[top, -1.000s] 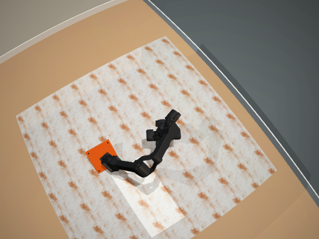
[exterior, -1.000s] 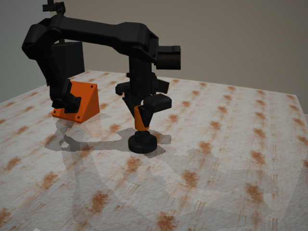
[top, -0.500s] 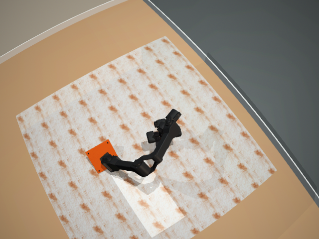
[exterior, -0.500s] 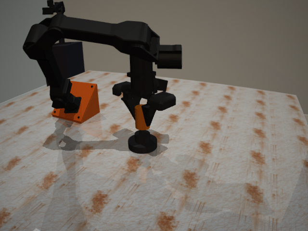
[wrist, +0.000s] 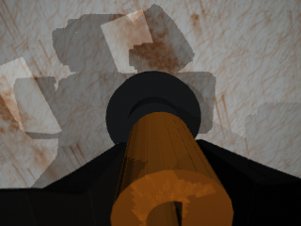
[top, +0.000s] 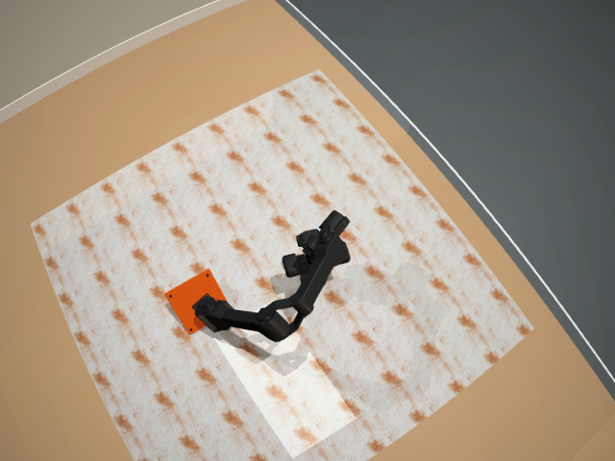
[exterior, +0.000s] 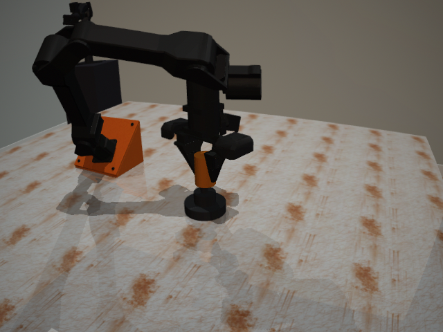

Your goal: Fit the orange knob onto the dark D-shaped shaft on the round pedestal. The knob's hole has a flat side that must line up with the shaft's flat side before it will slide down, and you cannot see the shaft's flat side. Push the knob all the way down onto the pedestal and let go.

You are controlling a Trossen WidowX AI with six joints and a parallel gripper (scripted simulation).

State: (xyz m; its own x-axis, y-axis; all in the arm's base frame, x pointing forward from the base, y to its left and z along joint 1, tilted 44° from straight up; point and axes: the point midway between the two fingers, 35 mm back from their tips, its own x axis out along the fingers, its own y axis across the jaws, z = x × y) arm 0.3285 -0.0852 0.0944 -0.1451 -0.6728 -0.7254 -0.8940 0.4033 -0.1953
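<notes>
Right now the orange knob is 20 mm above my gripper tip. Also, from my gripper tip: dark round pedestal (40 mm below).
</notes>
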